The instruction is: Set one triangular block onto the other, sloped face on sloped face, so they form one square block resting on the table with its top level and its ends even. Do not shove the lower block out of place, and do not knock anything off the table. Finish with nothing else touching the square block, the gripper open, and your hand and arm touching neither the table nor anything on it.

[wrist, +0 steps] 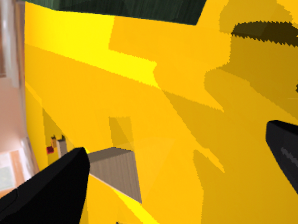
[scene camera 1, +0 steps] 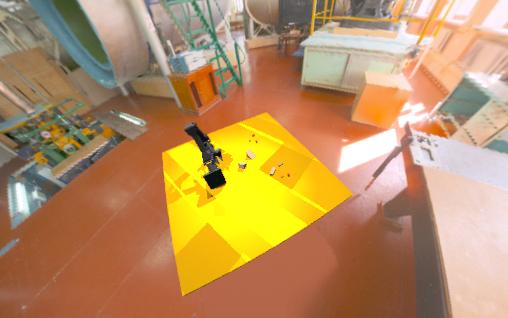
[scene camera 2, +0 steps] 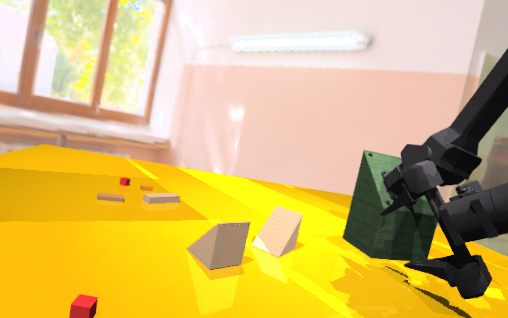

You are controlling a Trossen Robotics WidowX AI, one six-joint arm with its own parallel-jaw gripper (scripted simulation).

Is my gripper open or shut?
Open.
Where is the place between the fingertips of my gripper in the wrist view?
177, 143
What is my gripper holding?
Nothing.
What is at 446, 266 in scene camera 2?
My gripper.
